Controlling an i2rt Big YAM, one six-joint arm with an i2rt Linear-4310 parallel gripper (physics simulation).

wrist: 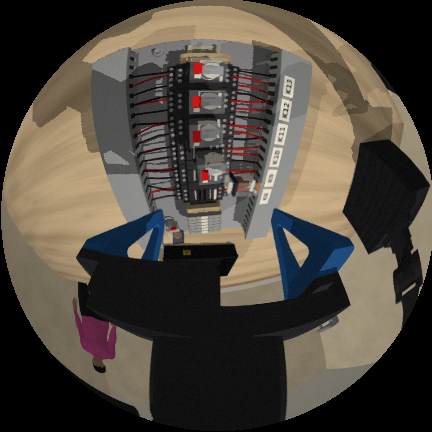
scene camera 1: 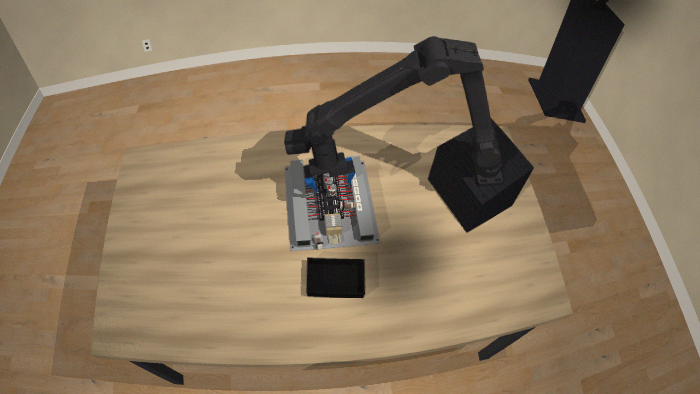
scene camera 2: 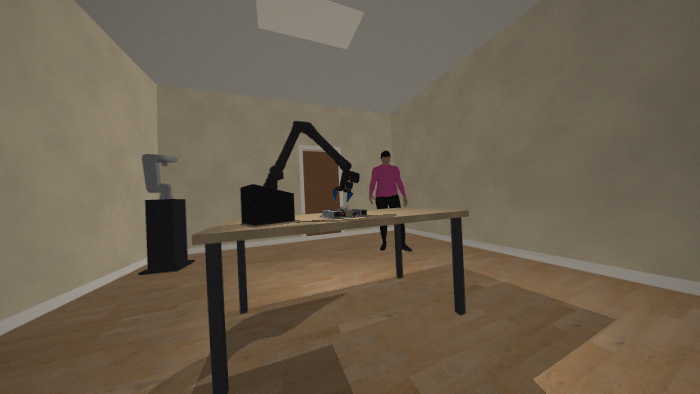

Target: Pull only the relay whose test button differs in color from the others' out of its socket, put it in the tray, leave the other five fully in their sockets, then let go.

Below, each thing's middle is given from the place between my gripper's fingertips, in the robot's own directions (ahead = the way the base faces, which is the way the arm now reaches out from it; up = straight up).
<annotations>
The grey relay panel (scene camera 1: 349, 237) is 1 cm ahead of my hand, 1 cm to the right of it and 10 cm below it.
</annotations>
